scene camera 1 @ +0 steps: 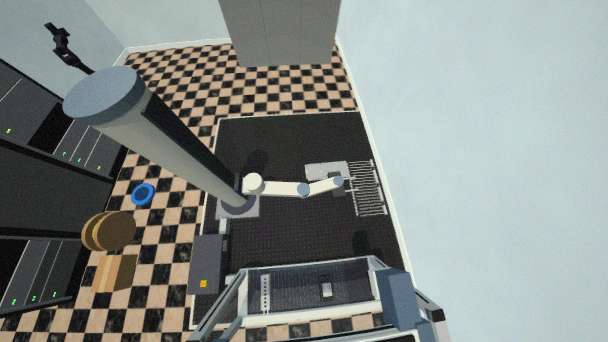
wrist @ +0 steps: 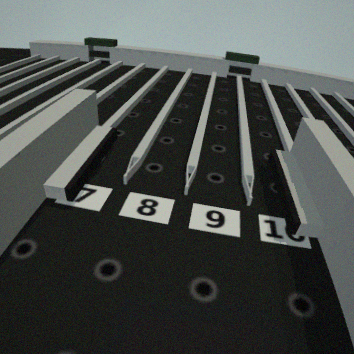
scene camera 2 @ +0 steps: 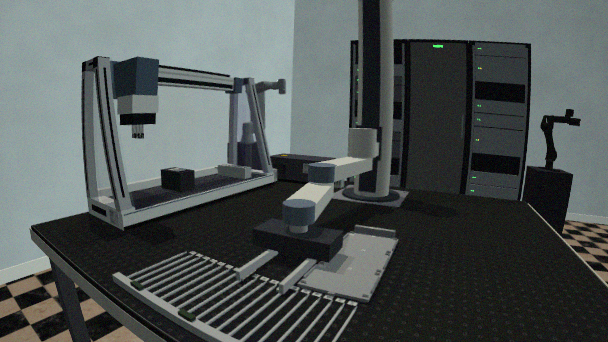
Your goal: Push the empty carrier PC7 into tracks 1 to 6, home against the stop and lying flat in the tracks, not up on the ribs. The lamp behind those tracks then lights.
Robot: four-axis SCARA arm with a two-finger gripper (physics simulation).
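Places are measured from the arm's base along level axes (x ahead, y left, z up), in metres.
Pixels of known places: gripper, fingertip midpoint: [scene camera 1: 356,183] [wrist: 194,124] [scene camera 2: 258,282]; arm's base, origin of the base link: [scene camera 1: 239,197] [scene camera 2: 370,197].
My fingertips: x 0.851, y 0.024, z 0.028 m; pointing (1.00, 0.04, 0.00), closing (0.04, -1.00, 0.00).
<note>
Ahead of a thing's pixels: the offset from my fingertips to its top centre. "spot": to the spot under its first point.
The empty carrier PC7, a flat light grey plate @(dy +0.122, dx -0.201, dz +0.015 m) [scene camera 1: 320,171] [scene camera 2: 367,255], lies on the table with its front edge close to the mouths of the low-numbered tracks. The track rack [scene camera 1: 384,209] [scene camera 2: 161,300] [wrist: 165,56] has thin ribs and a stop rail at its far end. My gripper [scene camera 1: 354,184] [scene camera 2: 260,282] [wrist: 194,124] is shut and empty, its two fingers standing apart over the entries of about tracks 7 to 10, beside the carrier. Dark green lamps @(dy -0.024, dx +0.157, dz +0.007 m) [scene camera 2: 187,314] [wrist: 242,57] sit on the rail. Tracks 1 to 6 and the carrier do not show in the wrist view.
A gantry machine [scene camera 1: 305,307] [scene camera 2: 195,197] with a dark block @(spot: dy -0.556, dx -0.286, dz +0.079 m) [scene camera 2: 177,179] on its deck stands on the table. My arm's column [scene camera 1: 175,155] [scene camera 2: 384,100] rises behind the carrier. A dark box @(spot: dy -0.412, dx -0.967, dz +0.100 m) [scene camera 1: 206,260] stands near the column. The table edge @(spot: dy -0.372, dx +0.181, dz -0.014 m) [scene camera 2: 80,262] runs beyond the stop rail.
</note>
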